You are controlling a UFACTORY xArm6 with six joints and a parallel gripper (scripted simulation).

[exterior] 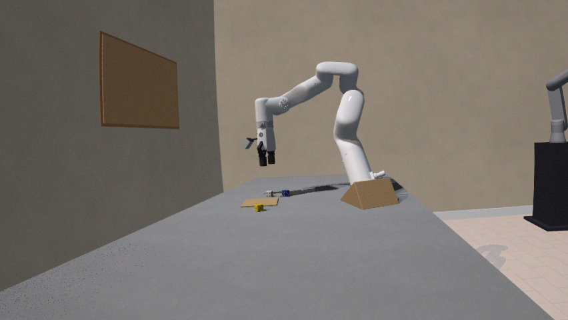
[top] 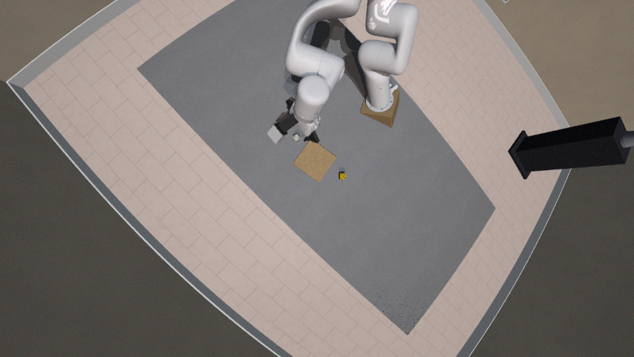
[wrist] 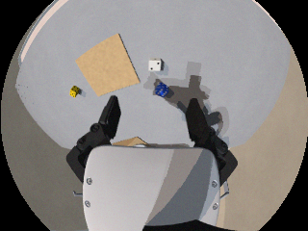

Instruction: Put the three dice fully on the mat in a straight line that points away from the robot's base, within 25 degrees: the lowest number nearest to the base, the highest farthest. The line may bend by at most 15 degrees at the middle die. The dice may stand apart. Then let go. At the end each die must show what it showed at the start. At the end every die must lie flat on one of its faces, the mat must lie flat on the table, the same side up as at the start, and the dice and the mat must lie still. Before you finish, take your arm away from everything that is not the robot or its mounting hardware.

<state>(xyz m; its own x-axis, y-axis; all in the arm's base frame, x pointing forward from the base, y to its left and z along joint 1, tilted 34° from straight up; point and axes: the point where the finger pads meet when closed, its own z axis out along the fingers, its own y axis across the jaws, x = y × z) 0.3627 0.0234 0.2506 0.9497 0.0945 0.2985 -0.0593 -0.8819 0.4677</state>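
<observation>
The white die lies 140 mm below my hand. Also, from my hand: yellow die 50 mm behind, 250 mm to the left, 140 mm below; blue die 70 mm behind, 20 mm to the right, 140 mm below; tan mat 120 mm to the left, 150 mm below.
</observation>
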